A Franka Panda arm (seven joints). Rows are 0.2 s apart.
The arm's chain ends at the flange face. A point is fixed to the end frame.
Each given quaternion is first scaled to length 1.
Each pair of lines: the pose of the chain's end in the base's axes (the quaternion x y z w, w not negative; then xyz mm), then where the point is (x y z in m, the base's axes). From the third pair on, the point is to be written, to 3 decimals.
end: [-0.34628, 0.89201, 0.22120, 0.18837, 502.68, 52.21, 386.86]
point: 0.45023 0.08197 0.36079
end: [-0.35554, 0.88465, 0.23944, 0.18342, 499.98, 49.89, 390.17]
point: 0.44626 0.07875 0.36573
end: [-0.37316, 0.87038, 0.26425, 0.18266, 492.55, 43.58, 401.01]
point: 0.437 0.071 0.378
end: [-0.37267, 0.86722, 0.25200, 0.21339, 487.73, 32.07, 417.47]
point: 0.435 0.060 0.391
